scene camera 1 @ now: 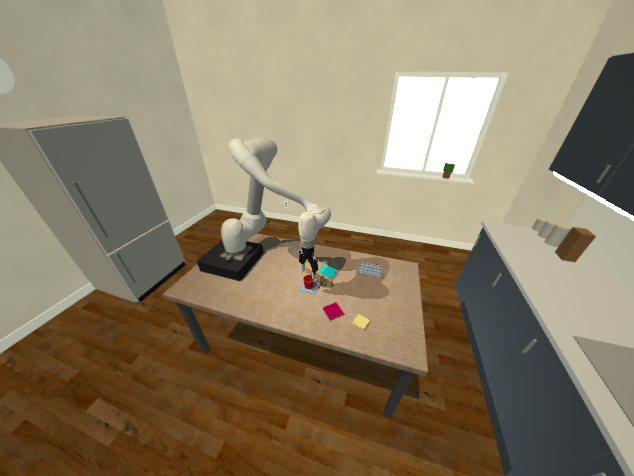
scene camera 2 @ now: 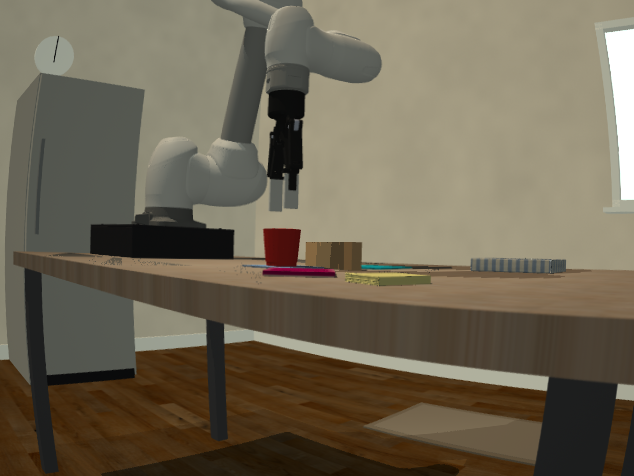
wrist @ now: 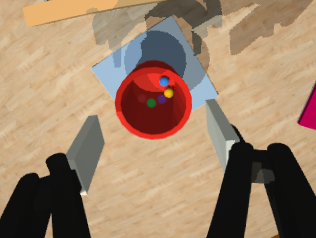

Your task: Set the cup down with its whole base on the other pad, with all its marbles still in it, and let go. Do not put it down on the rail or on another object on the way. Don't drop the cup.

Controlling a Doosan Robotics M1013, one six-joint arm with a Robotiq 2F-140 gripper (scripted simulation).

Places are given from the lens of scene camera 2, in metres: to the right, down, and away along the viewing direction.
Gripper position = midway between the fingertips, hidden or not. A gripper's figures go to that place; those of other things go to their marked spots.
my gripper (scene camera 2: 282, 210): -0.07, -0.05, 1.03
red cup (scene camera 2: 281, 246): -0.07, 0.02, 1.00
wooden rail (scene camera 2: 337, 255): 0.04, 0.03, 1.01
